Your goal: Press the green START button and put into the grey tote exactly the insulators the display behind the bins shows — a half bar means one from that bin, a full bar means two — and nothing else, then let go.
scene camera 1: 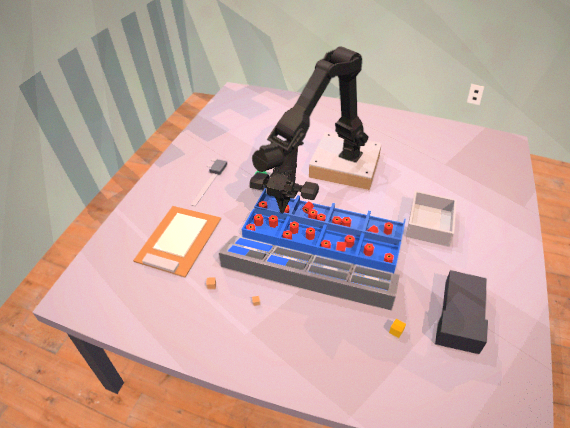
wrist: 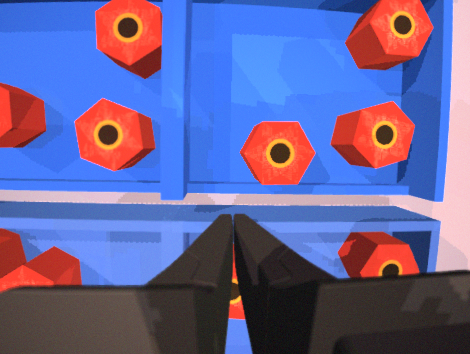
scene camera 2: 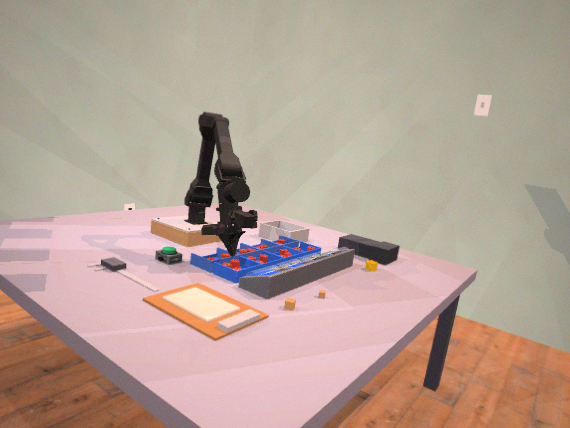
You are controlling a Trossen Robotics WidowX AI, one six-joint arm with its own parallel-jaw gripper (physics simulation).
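My gripper (scene camera 1: pixel 283 211) (scene camera 2: pixel 232 254) (wrist: pixel 232 225) is shut and empty, pointing down over the back-row bin farthest left in scene camera 1. A red insulator (wrist: pixel 236 311) shows partly behind the fingers. The blue bins (scene camera 1: pixel 380 264) (scene camera 2: pixel 227 274) (wrist: pixel 175 100) stand in two rows of four with red insulators (scene camera 1: pixel 310 233) (wrist: pixel 280 153). The grey display (scene camera 1: pixel 310 282) (scene camera 2: pixel 310 274) shows, from the left, a full bar above a half bar, then a lower half bar; the two right panels show no blue. The grey tote (scene camera 1: pixel 431 237) (scene camera 2: pixel 303 233) looks empty. The green button (scene camera 1: pixel 261 173) (scene camera 2: pixel 169 250) is partly hidden in scene camera 1.
The arm's wooden base (scene camera 1: pixel 337 176) stands behind the bins. A dark block (scene camera 1: pixel 462 310) (scene camera 2: pixel 367 249) lies at the right. An orange clipboard (scene camera 1: pixel 210 230), a dark plug (scene camera 1: pixel 218 166), two small orange cubes (scene camera 1: pixel 211 283) (scene camera 1: pixel 256 300) and a yellow cube (scene camera 1: pixel 397 328) lie around the display.
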